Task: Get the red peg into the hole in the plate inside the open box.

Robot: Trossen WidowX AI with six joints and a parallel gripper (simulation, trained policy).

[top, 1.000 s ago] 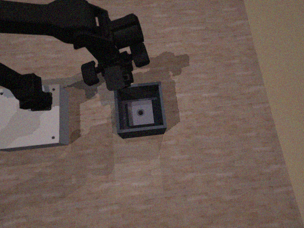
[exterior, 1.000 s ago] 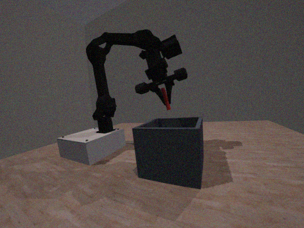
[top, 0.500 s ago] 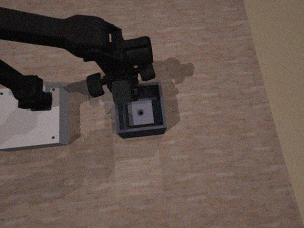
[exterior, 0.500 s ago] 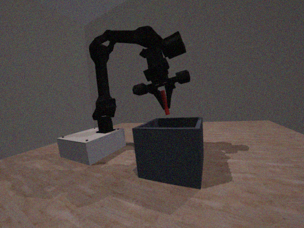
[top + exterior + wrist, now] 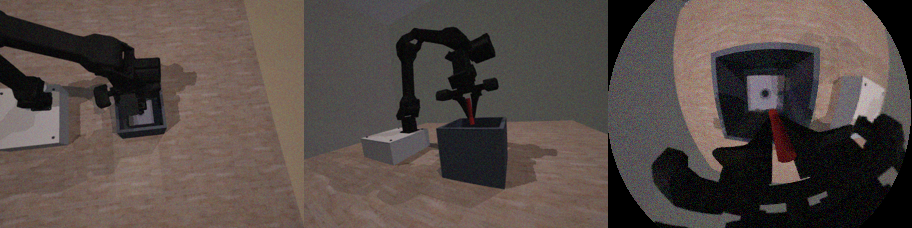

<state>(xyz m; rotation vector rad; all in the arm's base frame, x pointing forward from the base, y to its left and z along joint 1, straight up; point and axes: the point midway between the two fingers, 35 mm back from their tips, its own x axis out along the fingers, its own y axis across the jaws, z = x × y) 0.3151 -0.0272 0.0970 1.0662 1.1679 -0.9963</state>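
The light plate is 2 cm ahead of my gripper tip, 2 cm to the right of it and 10 cm below it. From my gripper tip the other things lie so: red peg: 2 cm above.
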